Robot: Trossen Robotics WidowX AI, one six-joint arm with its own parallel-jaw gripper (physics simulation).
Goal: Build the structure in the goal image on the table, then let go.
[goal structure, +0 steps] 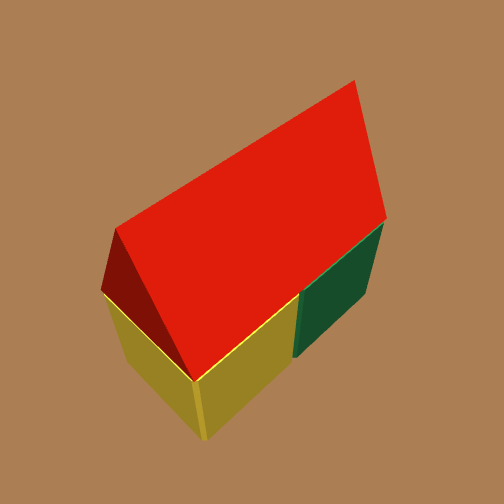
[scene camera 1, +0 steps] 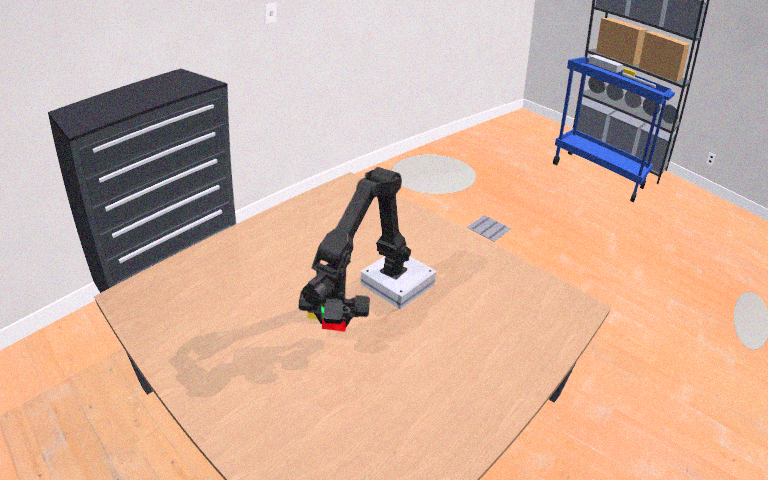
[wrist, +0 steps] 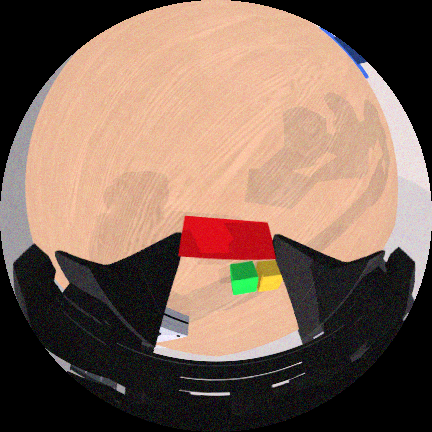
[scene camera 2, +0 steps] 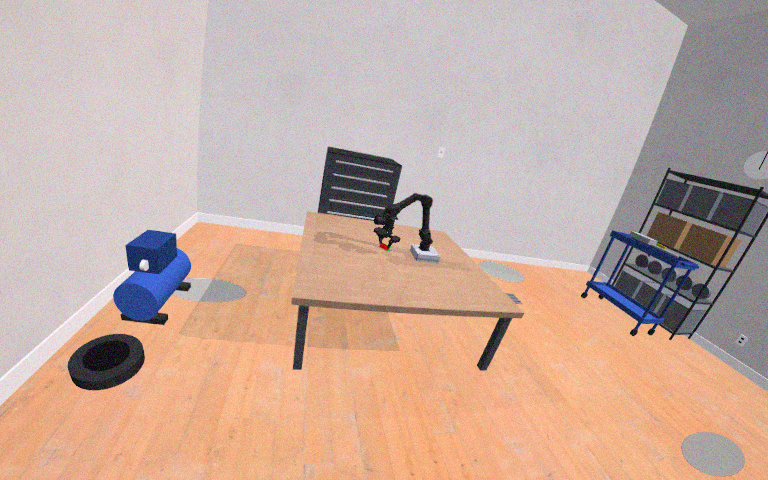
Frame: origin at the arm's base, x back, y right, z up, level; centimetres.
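Where they show: gripper, between the fingertips: [scene camera 1: 333, 324] [wrist: 228, 239] [scene camera 2: 384, 246]; arm's base, origin of its link: [scene camera 1: 393, 270] [scene camera 2: 424, 249].
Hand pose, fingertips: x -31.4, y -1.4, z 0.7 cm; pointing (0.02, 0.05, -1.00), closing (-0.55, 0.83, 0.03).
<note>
Things, the pixels of their top centre, and the offset from my fingertips. Level surfaces: height alone.
- long red block, centre of its top: [wrist: 228, 268] [scene camera 1: 334, 317] [scene camera 2: 385, 243] dx +1.1, dy +0.6, dz +1.6 cm
- small green cube, centre of its top: [wrist: 244, 286] [scene camera 1: 325, 308] dx +6.1, dy +8.0, dz -2.9 cm
- small yellow cube, centre of its top: [wrist: 271, 283] [scene camera 1: 313, 307] dx +4.0, dy +11.2, dz -2.9 cm
- wooden table, height of its surface: dz -6.2 cm
A long red block [scene camera 1: 334, 326] [scene camera 2: 384, 246] [wrist: 252, 245] is held across my gripper [scene camera 1: 346, 318] [scene camera 2: 386, 243] [wrist: 228, 238], with one fingertip at each end. It appears raised a little above the table. A small green cube [scene camera 1: 322, 309] [scene camera 2: 388, 249] [wrist: 244, 278] and a small yellow cube [scene camera 1: 312, 315] [wrist: 269, 276] stand side by side on the table. In the wrist view they are below the red block, toward the right finger. The fingers partly hide both cubes in scene view 1. The yellow cube cannot be made out in scene view 2.
The wooden table [scene camera 1: 430, 384] [scene camera 2: 362, 283] carries the arm's white base plate [scene camera 1: 400, 294] [scene camera 2: 425, 257], near the cubes. A dark drawer cabinet [scene camera 1: 67, 124] [scene camera 2: 362, 160] stands behind the table. A blue cart [scene camera 1: 608, 158] [scene camera 2: 623, 302] stands on the floor to the right.
</note>
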